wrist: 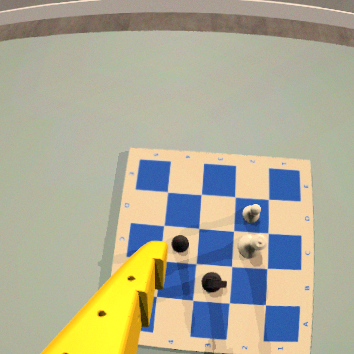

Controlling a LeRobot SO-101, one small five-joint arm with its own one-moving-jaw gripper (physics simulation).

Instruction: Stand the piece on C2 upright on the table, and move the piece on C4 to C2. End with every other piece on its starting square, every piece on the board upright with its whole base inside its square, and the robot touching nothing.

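Frame: origin at the arm's base, x ahead, y left, z up, level; centimetres.
Where they show: hand, its tool point: [165,259].
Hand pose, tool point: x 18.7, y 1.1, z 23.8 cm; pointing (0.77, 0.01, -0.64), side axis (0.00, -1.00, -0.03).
Note:
Things, the pixels of their top centre, and the offset from my tool point. Level surfaces: height alone.
- white piece, centre of its top: [260,241] dz -17.9, dx +2.6, dy -6.6 cm
- black round-topped piece, centre of its top: [178,240] dz -20.1, dx +2.4, dy +0.9 cm
- board, centre of its top: [215,247] dz -23.2, dx +2.3, dy -2.9 cm
- pale green table, height of its surface: dz -23.8 cm
- small white pawn, centre of its top: [256,207] dz -20.1, dx +6.2, dy -6.6 cm
- black piece, centre of its top: [215,283] dz -19.3, dx -1.3, dy -2.8 cm
A white piece [250,245] with a round, ringed top stands upright on C2, its top leaning right in the view. A black round-topped piece [180,243] stands upright on C4, seen almost from straight above. My gripper [158,250] is fully open: one yellow notched jaw shows at the lower left, its tip drawn over C5, left of the black piece. The moving jaw is out of the picture. No piece is held.
The board [307,270] lies on the pale green table [100,100]. A small white pawn [250,214] stands on D2, just behind the C2 piece. A black piece [211,282] with a side knob stands on B3. The jaw hides part of the board's left side.

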